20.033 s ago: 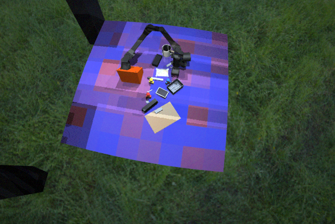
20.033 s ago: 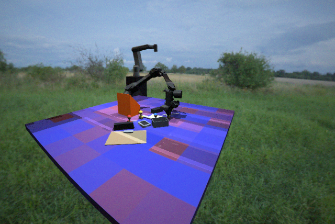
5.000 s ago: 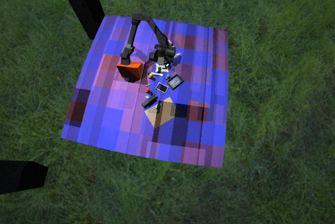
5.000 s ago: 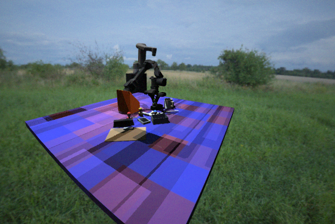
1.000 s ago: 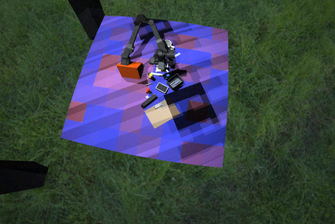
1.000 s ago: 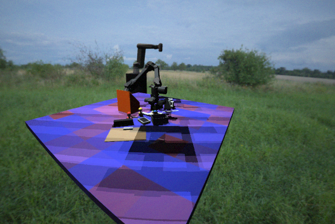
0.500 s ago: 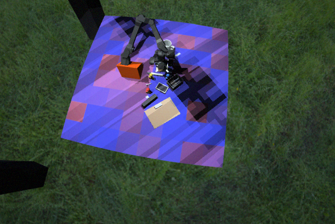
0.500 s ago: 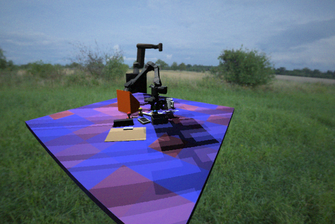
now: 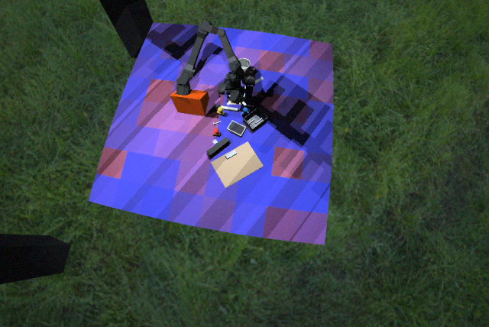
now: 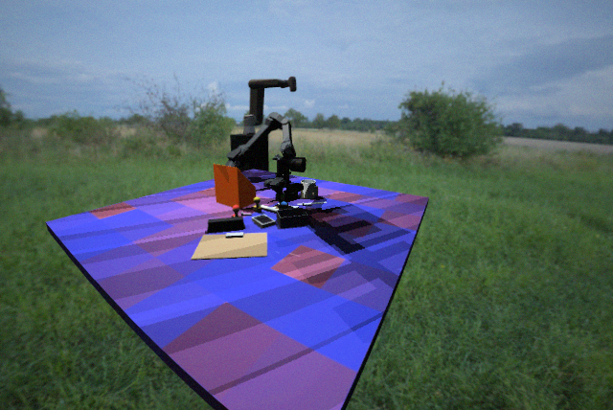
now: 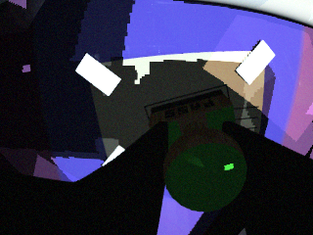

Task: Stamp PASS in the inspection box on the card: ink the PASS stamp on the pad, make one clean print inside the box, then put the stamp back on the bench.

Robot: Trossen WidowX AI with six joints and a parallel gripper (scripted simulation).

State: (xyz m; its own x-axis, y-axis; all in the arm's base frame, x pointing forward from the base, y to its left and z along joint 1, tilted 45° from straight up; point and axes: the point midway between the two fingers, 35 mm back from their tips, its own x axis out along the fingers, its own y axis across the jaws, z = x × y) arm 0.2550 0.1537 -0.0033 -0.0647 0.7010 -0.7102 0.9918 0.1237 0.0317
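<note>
My gripper tip is right at the green-knob stamp. Round my gripper tip: white card: 30 mm below; blue-knob stamp: 70 mm ahead, 80 mm to the right; yellow-knob stamp: 60 mm behind, 110 mm to the right.
</note>
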